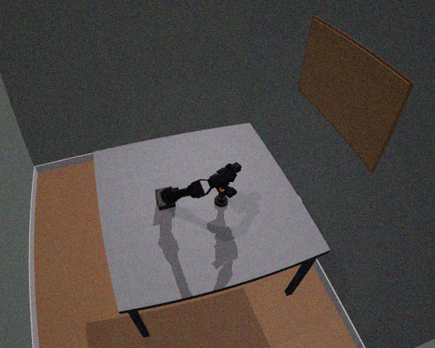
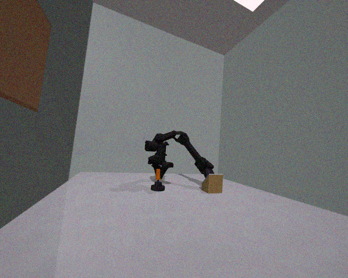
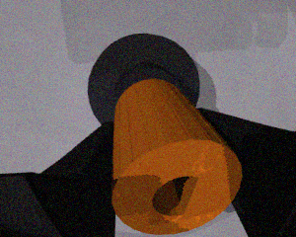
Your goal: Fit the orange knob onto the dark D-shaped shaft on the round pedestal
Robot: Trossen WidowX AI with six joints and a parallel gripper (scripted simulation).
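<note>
Now: the orange knob 2 cm above my gripper tip. Round my gripper tip: pedestal 4 cm below.
</note>
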